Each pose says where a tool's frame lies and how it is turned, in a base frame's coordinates. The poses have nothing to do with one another.
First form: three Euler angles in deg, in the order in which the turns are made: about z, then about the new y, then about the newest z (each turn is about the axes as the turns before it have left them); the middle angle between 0 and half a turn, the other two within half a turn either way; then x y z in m.
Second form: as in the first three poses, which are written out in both.
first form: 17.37, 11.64, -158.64, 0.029, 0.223, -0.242
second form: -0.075, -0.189, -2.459, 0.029, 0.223, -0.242
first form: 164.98, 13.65, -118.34, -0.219, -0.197, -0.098
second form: -0.211, -0.112, 0.826, -0.219, -0.197, -0.098
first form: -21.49, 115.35, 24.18, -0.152, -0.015, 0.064
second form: 2.429, 0.969, 1.957, -0.152, -0.015, 0.064
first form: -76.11, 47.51, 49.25, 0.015, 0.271, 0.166
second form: 0.691, 0.502, -0.285, 0.015, 0.271, 0.166
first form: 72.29, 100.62, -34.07, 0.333, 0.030, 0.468
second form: -1.894, 0.951, -0.575, 0.333, 0.030, 0.468
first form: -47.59, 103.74, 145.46, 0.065, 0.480, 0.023
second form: 1.978, -0.928, 0.408, 0.065, 0.480, 0.023
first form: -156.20, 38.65, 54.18, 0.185, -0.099, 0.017
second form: 0.575, 0.374, -1.669, 0.185, -0.099, 0.017
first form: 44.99, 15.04, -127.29, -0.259, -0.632, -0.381
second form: -0.211, -0.158, -1.420, -0.259, -0.632, -0.381
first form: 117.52, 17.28, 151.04, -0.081, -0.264, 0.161
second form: 0.150, -0.263, -1.616, -0.081, -0.264, 0.161
